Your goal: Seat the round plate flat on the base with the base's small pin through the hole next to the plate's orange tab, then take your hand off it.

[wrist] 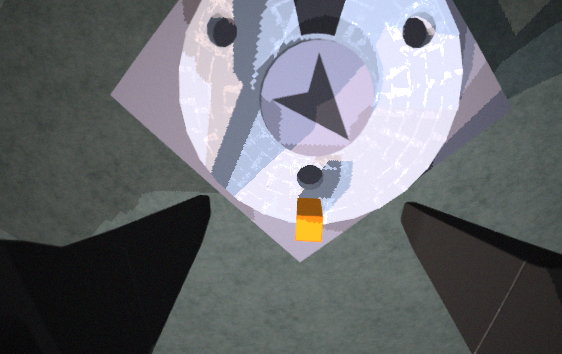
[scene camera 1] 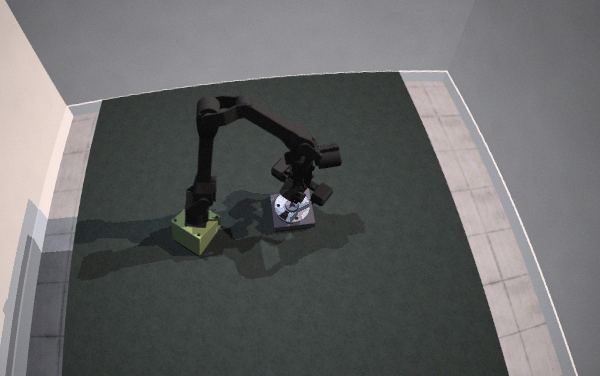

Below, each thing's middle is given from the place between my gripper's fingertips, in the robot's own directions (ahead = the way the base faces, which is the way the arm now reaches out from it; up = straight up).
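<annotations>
Here is the square grey-purple base (wrist: 149, 90), 2 cm below my hand, 4 cm to the right of it and 3 cm behind it. I see the central hub (wrist: 317, 98) 4 cm to the right of my hand and 3 cm behind it, and the round plate (wrist: 416, 90) is likewise 4 cm to the right of my hand and 3 cm behind it.
</annotations>
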